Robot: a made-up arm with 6 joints.
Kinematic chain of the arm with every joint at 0, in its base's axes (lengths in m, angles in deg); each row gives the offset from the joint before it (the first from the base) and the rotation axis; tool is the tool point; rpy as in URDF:
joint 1: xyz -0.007 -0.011 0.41 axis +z
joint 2: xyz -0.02 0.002 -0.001 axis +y
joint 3: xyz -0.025 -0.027 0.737 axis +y
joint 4: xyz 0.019 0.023 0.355 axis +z
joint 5: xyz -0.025 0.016 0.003 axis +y
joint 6: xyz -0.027 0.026 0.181 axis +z
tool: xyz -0.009 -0.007 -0.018 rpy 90 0 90
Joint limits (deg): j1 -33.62..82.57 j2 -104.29..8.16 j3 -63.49..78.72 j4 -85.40..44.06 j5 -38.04..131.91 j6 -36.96..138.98
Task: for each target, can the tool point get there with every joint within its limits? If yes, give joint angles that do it. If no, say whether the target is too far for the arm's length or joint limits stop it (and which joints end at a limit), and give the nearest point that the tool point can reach.
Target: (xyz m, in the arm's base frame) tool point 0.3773 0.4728 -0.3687
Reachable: no: joint limits stop it (at a limit: joint 1, joint 2, joint 3, joint 5, joint 6) | nearest point -0.5527 0.4588 -0.2735 | short by 0.935 m
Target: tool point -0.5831 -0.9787 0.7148
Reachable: yes | joints 59.03 -91.79 55.24 17.94 -17.62 45.85
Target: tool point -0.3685 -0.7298 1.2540
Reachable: yes | joints 65.89 -58.63 33.30 6.92 41.09 65.56
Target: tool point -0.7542 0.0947 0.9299
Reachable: yes | joints -14.37 -81.63 65.66 -51.39 78.07 38.56
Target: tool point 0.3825 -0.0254 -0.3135
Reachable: no: joint limits stop it (at a limit: joint 1, joint 2, joint 3, joint 5, joint 6) | nearest point -0.0311 -0.7142 -0.2766 | short by 0.804 m
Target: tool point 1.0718 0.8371 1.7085
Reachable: no: too far | nearest point 0.4222 0.3264 1.3519 | short by 0.900 m
